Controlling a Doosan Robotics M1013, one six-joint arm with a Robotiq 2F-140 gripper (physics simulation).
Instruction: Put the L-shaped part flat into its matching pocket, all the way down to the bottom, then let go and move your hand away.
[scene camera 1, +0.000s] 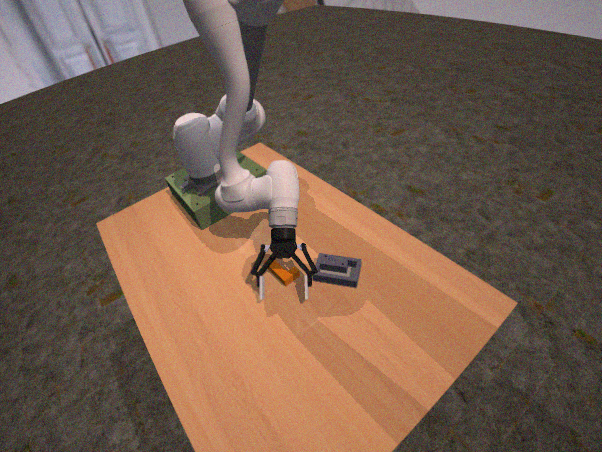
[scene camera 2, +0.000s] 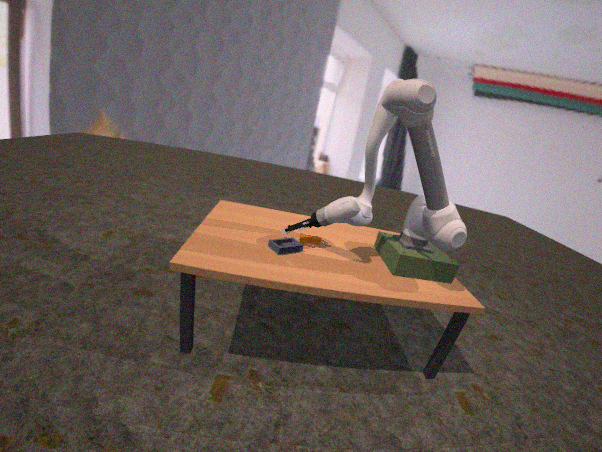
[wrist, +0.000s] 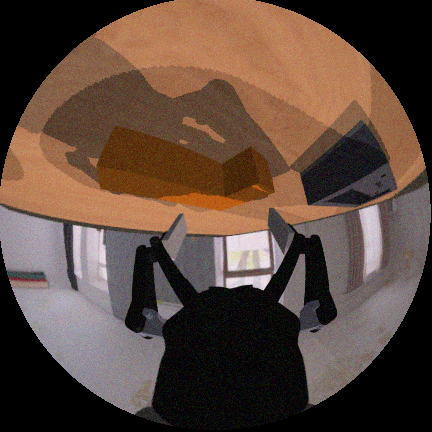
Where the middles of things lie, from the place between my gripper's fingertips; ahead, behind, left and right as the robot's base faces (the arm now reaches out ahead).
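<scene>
My gripper is 70 mm to the right of the orange L-shaped part (wrist: 133, 162), 110 mm past it and 10 mm above it.
</scene>
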